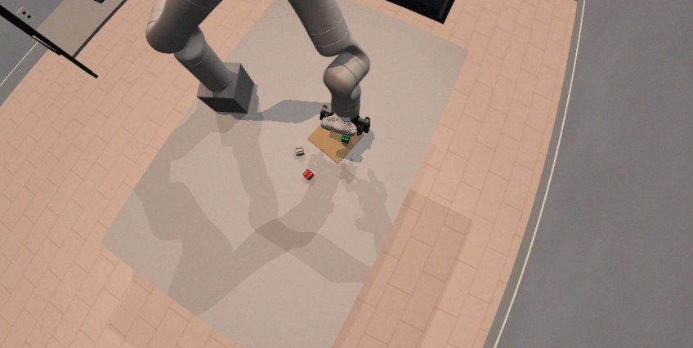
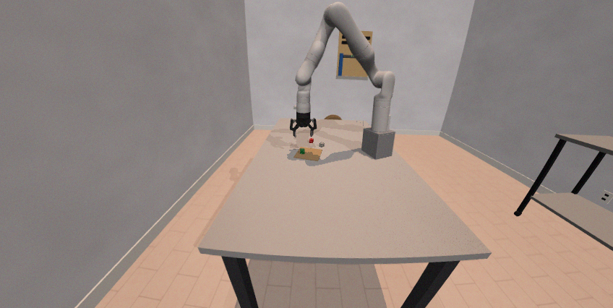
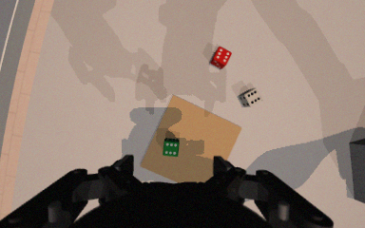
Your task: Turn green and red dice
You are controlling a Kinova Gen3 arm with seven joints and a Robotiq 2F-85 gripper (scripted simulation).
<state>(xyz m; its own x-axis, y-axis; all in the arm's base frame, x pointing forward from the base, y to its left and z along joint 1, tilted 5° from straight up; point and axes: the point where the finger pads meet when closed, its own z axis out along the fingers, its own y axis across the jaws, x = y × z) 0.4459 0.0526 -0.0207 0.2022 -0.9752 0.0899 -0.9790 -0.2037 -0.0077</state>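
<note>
Now: hand 50 mm past the red die, 170 mm to the left of it and 100 mm above it. From my hand the other things lie so: white die (110 mm behind, 110 mm to the right, 100 mm below); then green die (100 mm below); then tan mat (30 mm behind, 110 mm below).
</note>
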